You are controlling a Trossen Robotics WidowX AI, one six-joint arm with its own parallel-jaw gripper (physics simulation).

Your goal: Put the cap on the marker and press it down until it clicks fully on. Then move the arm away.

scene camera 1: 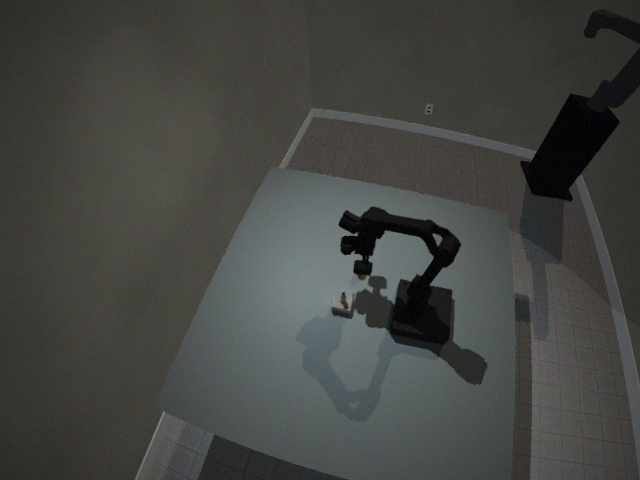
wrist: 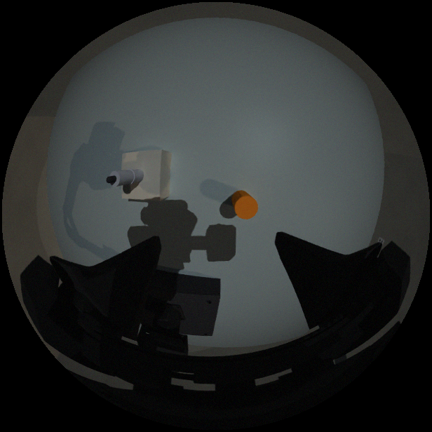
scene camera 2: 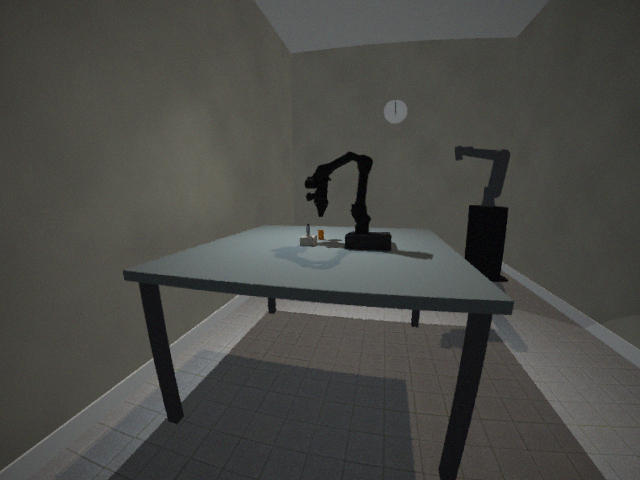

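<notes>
My gripper is there in the pictures, and the wrist view shows it too. I also see a pale square block.
</notes>
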